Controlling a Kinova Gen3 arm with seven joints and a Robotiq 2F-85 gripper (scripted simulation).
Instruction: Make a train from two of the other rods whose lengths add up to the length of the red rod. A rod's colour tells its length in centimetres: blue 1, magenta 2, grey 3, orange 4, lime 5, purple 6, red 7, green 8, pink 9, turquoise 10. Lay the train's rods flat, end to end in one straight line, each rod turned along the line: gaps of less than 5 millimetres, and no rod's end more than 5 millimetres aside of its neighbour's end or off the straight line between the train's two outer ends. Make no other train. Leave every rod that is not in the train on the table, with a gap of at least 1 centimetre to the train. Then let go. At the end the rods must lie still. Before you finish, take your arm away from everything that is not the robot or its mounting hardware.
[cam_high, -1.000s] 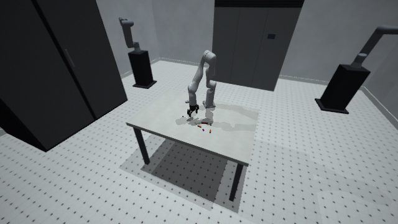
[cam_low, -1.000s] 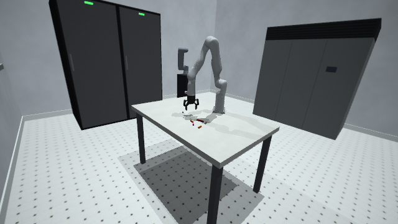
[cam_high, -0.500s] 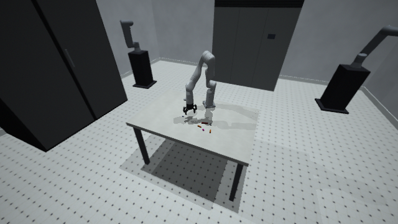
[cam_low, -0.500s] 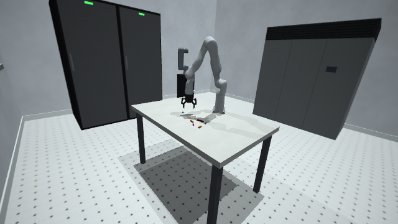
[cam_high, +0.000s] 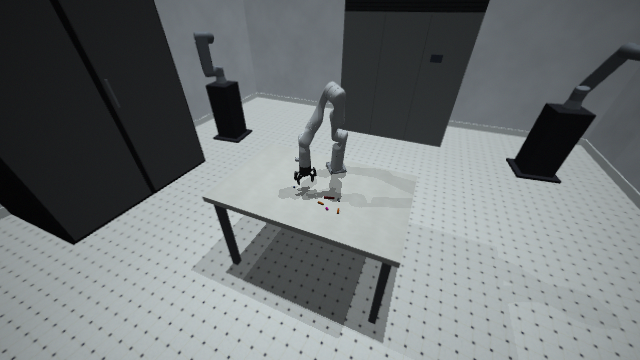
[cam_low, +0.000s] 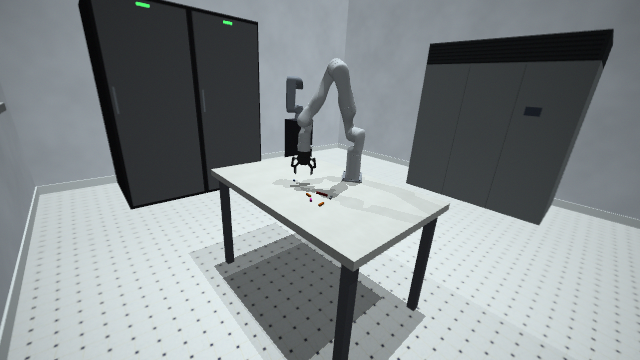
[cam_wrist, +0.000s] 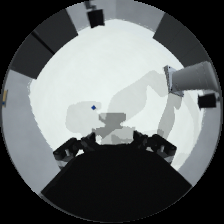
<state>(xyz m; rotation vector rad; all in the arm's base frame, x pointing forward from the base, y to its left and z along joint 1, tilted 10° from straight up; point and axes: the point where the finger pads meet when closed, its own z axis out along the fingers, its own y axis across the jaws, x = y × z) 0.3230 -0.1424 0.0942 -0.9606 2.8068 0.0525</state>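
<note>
Now: hand 24 cm to the right of the grey rod, 7 cm above it and 3 cm short of it. From my hand the other things lie so: magenta rod (18 cm to the left, 13 cm ahead, 7 cm below); red rod (17 cm to the left, 7 cm below, 2 cm ahead); tiny blue rod (9 cm to the right, 7 cm below, 2 cm behind).
</note>
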